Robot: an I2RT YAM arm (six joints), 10 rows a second.
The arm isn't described. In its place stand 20 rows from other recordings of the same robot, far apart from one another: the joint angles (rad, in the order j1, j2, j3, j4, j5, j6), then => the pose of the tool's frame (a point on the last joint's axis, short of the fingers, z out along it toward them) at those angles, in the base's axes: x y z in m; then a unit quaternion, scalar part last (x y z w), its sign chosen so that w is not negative.
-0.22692, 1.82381, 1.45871, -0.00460, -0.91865, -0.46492 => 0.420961 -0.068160 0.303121 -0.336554 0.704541 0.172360 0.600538
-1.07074, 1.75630, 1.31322, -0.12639, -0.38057, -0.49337 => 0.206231 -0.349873 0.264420 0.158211 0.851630 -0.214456 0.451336
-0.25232, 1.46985, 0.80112, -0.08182, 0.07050, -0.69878 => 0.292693 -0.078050 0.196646 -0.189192 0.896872 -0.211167 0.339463
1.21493, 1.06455, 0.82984, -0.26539, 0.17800, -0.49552 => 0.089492 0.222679 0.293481 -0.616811 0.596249 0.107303 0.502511
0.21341, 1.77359, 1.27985, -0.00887, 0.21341, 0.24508 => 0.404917 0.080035 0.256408 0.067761 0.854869 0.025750 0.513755
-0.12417, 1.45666, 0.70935, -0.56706, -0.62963, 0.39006 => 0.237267 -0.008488 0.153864 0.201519 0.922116 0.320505 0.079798
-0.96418, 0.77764, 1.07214, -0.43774, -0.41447, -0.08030 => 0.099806 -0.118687 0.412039 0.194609 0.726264 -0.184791 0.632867
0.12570, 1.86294, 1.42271, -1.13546, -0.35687, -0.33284 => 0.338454 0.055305 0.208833 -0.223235 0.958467 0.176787 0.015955
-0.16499, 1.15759, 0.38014, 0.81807, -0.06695, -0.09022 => 0.237251 -0.037088 0.230634 0.001747 0.692631 -0.068751 0.718006
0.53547, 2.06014, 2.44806, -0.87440, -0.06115, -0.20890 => 0.381617 0.228939 0.443526 -0.326051 0.791841 0.109678 0.504628
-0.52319, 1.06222, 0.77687, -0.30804, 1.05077, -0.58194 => 0.174655 -0.136406 0.281427 0.212930 0.770447 -0.590117 0.113286
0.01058, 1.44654, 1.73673, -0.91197, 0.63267, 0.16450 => 0.288561 -0.017998 0.443234 0.206711 0.831951 -0.237692 0.456761
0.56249, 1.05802, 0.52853, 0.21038, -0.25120, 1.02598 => 0.194280 0.132940 0.237550 0.113260 0.799443 0.485716 0.334877
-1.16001, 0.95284, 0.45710, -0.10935, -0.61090, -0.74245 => 0.096965 -0.171482 0.206232 0.038478 0.855275 -0.205850 0.473972
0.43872, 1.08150, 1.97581, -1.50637, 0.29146, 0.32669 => 0.086718 0.029390 0.513024 0.017722 0.880254 0.050882 0.471433
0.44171, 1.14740, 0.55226, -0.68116, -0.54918, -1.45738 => 0.153280 0.093038 0.166650 -0.797373 0.521835 0.165695 0.253829
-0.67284, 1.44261, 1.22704, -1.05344, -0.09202, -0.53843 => 0.213933 -0.166298 0.277037 0.059423 0.985826 -0.048101 0.149340
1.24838, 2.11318, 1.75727, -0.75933, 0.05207, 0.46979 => 0.145935 0.430989 0.212105 -0.364169 0.903206 0.154375 0.166639
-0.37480, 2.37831, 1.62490, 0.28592, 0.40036, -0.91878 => 0.484244 -0.205409 0.124032 -0.123845 0.831966 -0.444672 0.307834
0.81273, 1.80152, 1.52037, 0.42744, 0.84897, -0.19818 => 0.314266 0.293067 0.374387 -0.015617 0.672010 -0.047941 0.738824
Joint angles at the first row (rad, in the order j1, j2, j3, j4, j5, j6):
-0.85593, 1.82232, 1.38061, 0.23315, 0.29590, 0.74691
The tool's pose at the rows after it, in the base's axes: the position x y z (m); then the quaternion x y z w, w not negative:
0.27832 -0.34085 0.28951 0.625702 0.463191 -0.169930 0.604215
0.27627 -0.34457 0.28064 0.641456 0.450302 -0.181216 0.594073
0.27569 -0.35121 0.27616 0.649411 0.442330 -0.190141 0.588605
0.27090 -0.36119 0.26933 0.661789 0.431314 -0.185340 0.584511
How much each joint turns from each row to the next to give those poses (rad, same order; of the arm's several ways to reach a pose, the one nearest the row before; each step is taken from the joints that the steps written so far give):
-0.00310, 0.01229, -0.00459, -0.00151, 0.04452, -0.01057
-0.00613, 0.01534, -0.00769, 0.00151, 0.03839, 0.01986
-0.00916, 0.02292, 0.01530, -0.00153, 0.02003, 0.00616
-0.02301, 0.02453, 0.01072, 0.00003, -0.00919, 0.02910

